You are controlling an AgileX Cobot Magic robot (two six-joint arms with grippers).
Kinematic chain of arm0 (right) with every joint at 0, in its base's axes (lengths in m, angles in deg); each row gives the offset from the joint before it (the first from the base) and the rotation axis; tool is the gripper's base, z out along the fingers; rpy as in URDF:
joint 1: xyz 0 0 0.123 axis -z
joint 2: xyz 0 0 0 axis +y
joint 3: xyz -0.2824 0 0.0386 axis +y
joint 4: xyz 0.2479 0 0.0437 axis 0.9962 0 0.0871
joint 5: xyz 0 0 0 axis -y
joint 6: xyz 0.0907 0 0.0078 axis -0.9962 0 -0.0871
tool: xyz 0 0 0 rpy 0 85 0
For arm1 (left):
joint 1: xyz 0 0 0.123 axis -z
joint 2: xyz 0 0 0 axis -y
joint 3: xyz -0.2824 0 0.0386 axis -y
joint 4: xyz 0.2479 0 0.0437 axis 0.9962 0 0.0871
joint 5: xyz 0 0 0 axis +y
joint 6: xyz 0.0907 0 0.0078 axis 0.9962 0 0.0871
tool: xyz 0 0 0 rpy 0 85 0
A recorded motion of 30 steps. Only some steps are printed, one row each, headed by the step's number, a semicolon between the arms.
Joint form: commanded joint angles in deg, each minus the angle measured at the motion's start. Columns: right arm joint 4, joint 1, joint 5, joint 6, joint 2, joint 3; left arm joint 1, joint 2, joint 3, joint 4, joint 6, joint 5.
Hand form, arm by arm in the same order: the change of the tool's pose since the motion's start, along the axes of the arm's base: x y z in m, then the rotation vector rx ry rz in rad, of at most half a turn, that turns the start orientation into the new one. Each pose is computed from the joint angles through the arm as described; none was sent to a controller.
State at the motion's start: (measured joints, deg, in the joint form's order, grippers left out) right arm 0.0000 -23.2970 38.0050 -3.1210 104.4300 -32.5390; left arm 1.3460 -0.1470 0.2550 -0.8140 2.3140 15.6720
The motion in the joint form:
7: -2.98 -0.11 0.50 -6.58 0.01 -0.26; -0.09 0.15 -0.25 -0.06 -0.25 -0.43
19: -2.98 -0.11 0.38 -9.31 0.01 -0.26; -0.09 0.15 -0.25 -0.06 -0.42 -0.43
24: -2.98 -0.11 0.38 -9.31 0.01 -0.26; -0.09 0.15 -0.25 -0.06 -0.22 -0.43
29: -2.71 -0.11 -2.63 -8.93 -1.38 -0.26; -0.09 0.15 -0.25 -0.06 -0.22 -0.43
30: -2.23 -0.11 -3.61 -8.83 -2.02 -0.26; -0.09 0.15 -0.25 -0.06 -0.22 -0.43
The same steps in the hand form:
7: 0.0000 0.0038 0.0015 0.0784 0.0216 -0.0051; 0.0001 0.0001 -0.0007 -0.0055 -0.0056 0.0024
19: -0.0001 0.0038 0.0013 0.1156 0.0408 -0.0280; 0.0001 0.0001 -0.0007 -0.0084 -0.0055 0.0029
24: -0.0001 0.0038 0.0013 0.1156 0.0408 -0.0280; 0.0001 0.0001 -0.0007 -0.0050 -0.0056 0.0023
29: -0.0021 0.0025 0.0046 0.0984 0.0636 -0.0318; 0.0001 0.0001 -0.0007 -0.0050 -0.0056 0.0023
30: -0.0026 0.0017 0.0067 0.0975 0.0692 -0.0392; 0.0001 0.0001 -0.0007 -0.0050 -0.0056 0.0023

